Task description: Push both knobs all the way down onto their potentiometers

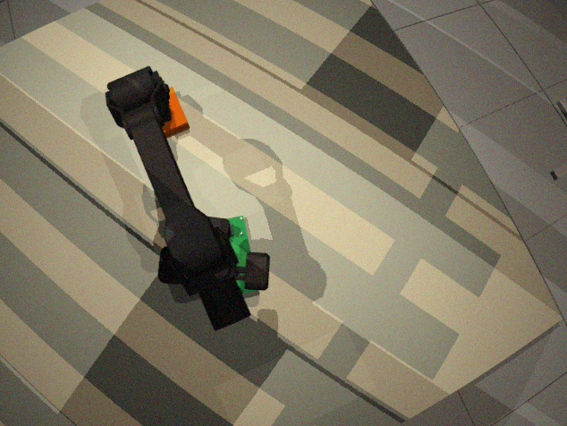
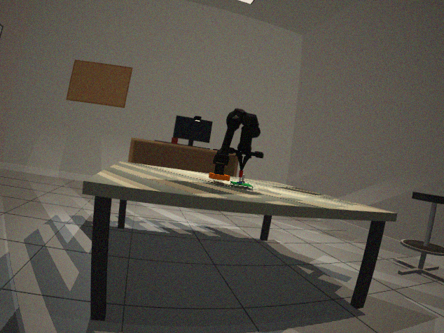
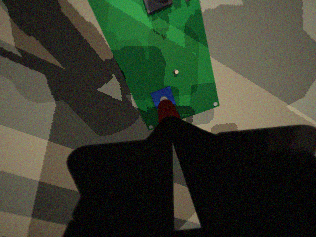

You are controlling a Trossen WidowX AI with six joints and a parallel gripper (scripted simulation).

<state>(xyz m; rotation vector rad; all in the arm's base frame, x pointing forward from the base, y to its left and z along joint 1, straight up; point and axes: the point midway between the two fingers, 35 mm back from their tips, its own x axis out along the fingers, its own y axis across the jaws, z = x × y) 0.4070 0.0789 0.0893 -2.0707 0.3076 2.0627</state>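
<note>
The red knob is 1 cm below my gripper tip. From my gripper tip the other things lie so: grey knob (9 cm behind, 3 cm to the left, 4 cm below).
</note>
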